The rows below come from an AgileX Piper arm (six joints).
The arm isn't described. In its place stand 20 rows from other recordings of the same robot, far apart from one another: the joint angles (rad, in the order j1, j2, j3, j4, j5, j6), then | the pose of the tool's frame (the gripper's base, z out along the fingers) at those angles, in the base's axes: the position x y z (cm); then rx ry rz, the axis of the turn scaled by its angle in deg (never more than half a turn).
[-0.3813 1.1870 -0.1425 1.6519 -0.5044 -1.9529] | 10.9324 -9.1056 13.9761 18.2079 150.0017 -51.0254
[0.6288 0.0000 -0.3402 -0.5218 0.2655 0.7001] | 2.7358 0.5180 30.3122 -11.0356 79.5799 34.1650
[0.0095 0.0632 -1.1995 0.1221 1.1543 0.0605] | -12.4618 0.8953 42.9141 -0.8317 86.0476 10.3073
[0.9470 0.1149 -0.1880 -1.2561 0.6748 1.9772] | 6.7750 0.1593 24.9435 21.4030 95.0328 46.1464
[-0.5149 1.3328 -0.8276 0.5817 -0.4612 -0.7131] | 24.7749 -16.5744 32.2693 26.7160 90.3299 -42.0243
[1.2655 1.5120 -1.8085 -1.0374 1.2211 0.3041] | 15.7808 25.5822 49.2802 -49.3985 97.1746 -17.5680
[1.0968 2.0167 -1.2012 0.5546 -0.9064 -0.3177] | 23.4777 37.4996 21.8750 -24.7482 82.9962 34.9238
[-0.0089 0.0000 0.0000 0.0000 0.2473 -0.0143] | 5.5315 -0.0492 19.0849 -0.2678 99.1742 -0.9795
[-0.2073 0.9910 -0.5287 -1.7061 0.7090 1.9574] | 17.0088 -9.5764 29.1128 48.1898 92.0456 -36.5066
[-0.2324 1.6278 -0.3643 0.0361 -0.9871 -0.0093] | 25.3006 -6.2697 16.2570 13.4973 100.1625 -10.7560
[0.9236 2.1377 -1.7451 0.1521 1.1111 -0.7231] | 25.8008 36.1869 19.7040 -122.4182 120.1305 13.4209
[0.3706 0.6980 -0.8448 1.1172 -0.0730 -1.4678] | 12.7893 4.3293 43.7482 -23.3995 71.0388 -1.5253
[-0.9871 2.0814 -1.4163 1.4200 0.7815 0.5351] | 29.6793 -33.4388 18.8596 131.6711 42.1774 76.3719
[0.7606 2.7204 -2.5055 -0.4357 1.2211 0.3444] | 42.0459 35.0299 11.2246 -40.0677 150.1867 -19.5154
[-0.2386 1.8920 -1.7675 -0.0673 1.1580 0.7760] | 39.7617 -10.2483 30.6915 75.8146 138.8920 2.8854
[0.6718 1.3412 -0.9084 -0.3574 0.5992 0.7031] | 22.3381 15.4691 27.1827 -14.1501 140.9987 12.5740
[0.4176 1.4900 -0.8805 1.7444 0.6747 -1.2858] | 26.1082 17.7095 27.4618 -21.7865 117.3035 70.6892
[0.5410 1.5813 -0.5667 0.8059 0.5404 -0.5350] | 18.0167 14.7646 13.5674 -33.4465 167.0861 38.2768
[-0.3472 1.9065 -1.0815 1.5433 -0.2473 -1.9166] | 36.4345 -15.5522 16.5618 5.6774 135.2960 -37.0238
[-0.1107 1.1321 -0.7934 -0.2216 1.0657 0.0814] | 18.3579 -3.8017 26.7752 9.0025 164.5655 -17.4686
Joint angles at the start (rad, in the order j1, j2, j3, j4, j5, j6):
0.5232, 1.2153, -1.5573, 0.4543, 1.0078, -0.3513
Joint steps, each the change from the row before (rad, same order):
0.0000, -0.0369, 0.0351, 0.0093, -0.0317, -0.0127
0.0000, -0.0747, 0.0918, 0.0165, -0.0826, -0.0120
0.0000, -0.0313, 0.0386, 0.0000, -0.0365, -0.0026
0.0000, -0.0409, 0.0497, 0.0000, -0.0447, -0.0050
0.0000, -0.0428, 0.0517, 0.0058, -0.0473, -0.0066
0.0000, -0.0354, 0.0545, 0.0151, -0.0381, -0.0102
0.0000, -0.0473, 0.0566, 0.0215, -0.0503, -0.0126
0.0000, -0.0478, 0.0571, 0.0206, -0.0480, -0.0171
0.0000, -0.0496, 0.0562, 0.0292, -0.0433, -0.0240
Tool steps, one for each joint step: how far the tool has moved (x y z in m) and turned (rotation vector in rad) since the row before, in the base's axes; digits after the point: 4 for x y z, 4 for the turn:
-0.0077, -0.0045, 0.0006, 0.0209, -0.0282, -0.0031
-0.0127, -0.0084, -0.0046, 0.0481, -0.0425, -0.0226
-0.0049, -0.0039, -0.0025, 0.0169, -0.0203, -0.0145
-0.0065, -0.0052, -0.0036, 0.0195, -0.0264, -0.0173
-0.0069, -0.0052, -0.0039, 0.0244, -0.0265, -0.0160
-0.0051, -0.0034, -0.0070, 0.0188, -0.0096, -0.0083
-0.0080, -0.0053, -0.0049, 0.0343, -0.0247, -0.0121
-0.0079, -0.0054, -0.0058, 0.0290, -0.0264, -0.0120
-0.0086, -0.0054, -0.0060, 0.0297, -0.0260, -0.0074

